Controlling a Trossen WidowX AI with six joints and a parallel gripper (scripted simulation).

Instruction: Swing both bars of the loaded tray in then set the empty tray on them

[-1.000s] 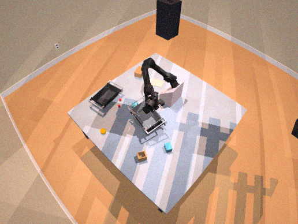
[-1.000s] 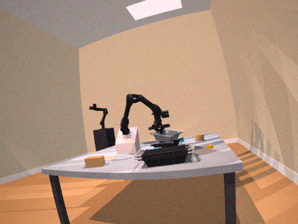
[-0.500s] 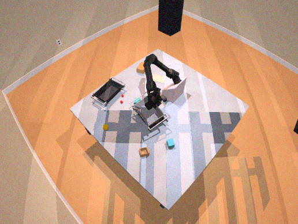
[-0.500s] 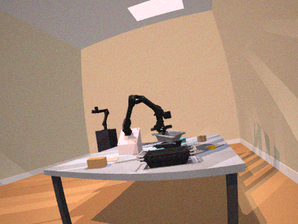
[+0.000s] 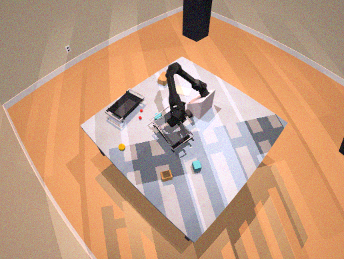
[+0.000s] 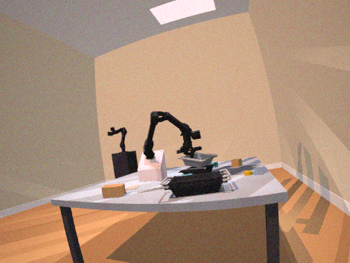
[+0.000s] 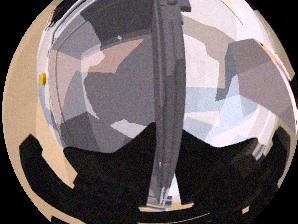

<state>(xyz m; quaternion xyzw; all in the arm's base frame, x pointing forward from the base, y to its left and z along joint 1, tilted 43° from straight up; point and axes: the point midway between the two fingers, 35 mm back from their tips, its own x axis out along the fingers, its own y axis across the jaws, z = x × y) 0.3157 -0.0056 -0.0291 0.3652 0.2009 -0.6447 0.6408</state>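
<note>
Now: the grey tray 70 mm ahead of my gripper tip, 20 mm to the right of it and 20 mm above it. The rest, counted from my gripper tip: yellow disc 400 mm ahead, 220 mm to the right, 100 mm below; then orange block 340 mm behind, 520 mm to the right, 80 mm below; then brown box 330 mm ahead, 190 mm to the left, 90 mm below.
</note>
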